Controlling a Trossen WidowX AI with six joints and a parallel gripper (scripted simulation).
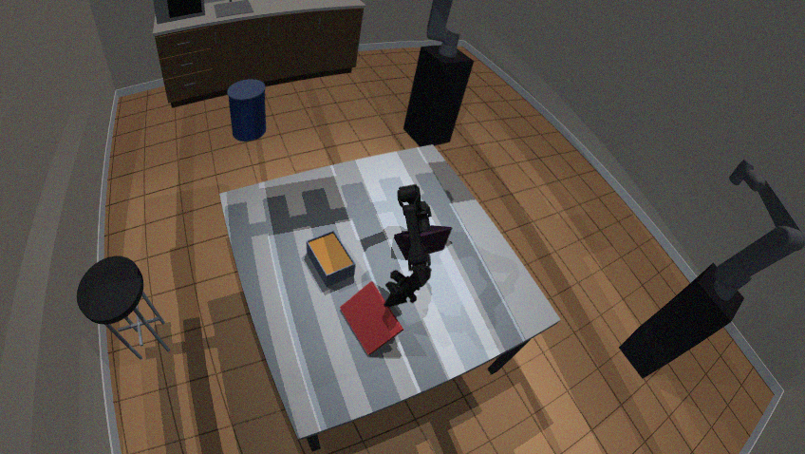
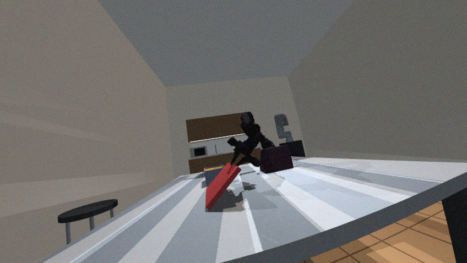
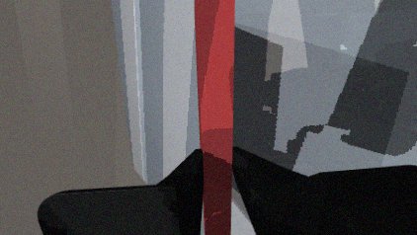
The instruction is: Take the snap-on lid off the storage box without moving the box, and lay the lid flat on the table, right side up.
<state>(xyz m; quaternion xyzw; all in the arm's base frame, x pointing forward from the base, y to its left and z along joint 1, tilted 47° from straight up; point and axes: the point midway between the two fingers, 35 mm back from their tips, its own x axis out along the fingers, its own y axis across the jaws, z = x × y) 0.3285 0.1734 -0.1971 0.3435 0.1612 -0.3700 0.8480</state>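
My gripper tip is now 7 cm short of the red lid and 5 cm above it. Also, from my gripper tip: storage box (34 cm to the right, 7 cm below, 7 cm ahead).
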